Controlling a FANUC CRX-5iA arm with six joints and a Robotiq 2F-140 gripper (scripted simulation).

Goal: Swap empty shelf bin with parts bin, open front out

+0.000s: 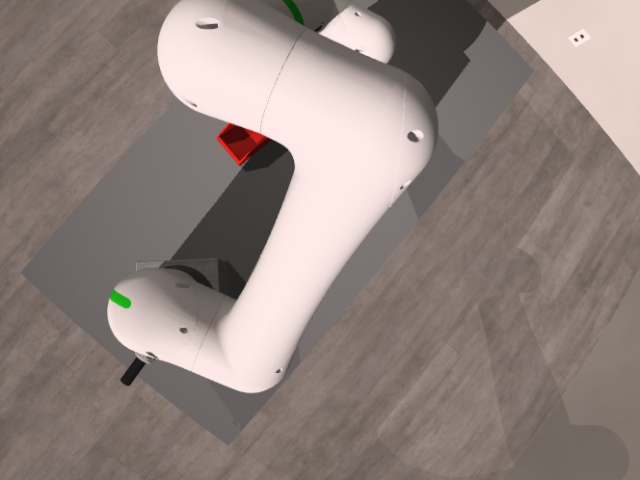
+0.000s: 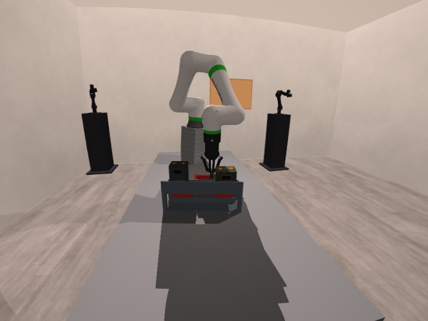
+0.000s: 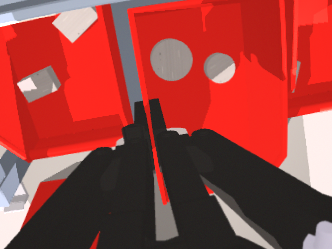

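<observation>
Right now the grey disc is 2 cm ahead of my hand, 3 cm to the right of it and 7 cm below it. Also, from my hand: grey shelf (6 cm ahead, 6 cm to the right, 2 cm below); then grey part (8 cm ahead, 3 cm to the left, 7 cm below).
</observation>
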